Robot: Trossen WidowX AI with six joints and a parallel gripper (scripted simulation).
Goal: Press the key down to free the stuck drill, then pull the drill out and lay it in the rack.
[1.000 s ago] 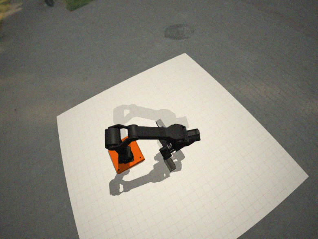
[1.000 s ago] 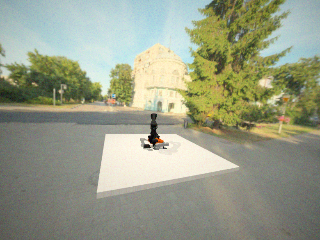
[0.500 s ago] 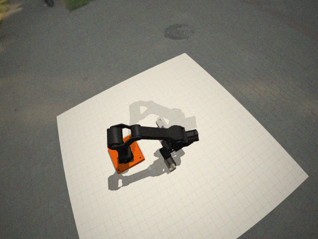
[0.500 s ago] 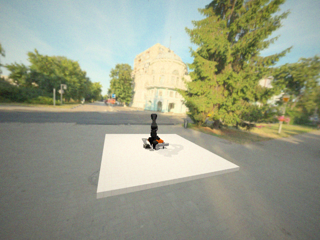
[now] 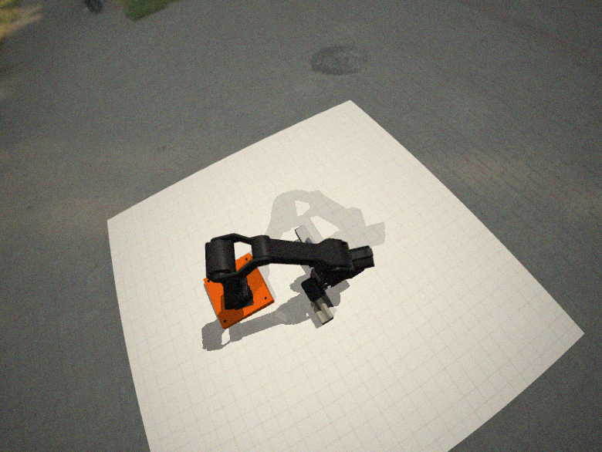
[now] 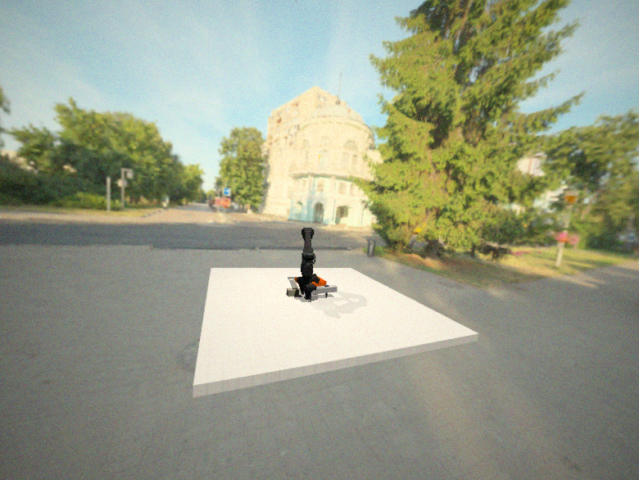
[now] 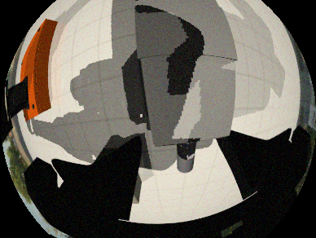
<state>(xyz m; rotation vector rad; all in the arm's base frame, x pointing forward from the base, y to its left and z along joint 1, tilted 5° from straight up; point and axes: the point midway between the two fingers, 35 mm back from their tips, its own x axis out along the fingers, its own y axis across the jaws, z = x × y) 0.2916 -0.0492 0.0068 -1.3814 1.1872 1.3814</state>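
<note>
Now: gripper tip 10 mm past the olive drill, 50 mm to the right of it and 40 mm below it. From my gripper tip the other things lie so: long grey block: 20 mm behind, 110 mm to the left, 30 mm above; then grey grooved rack: 60 mm behind, 70 mm to the right; then thin upright pin: 30 mm behind, 140 mm to the left, 40 mm above.
</note>
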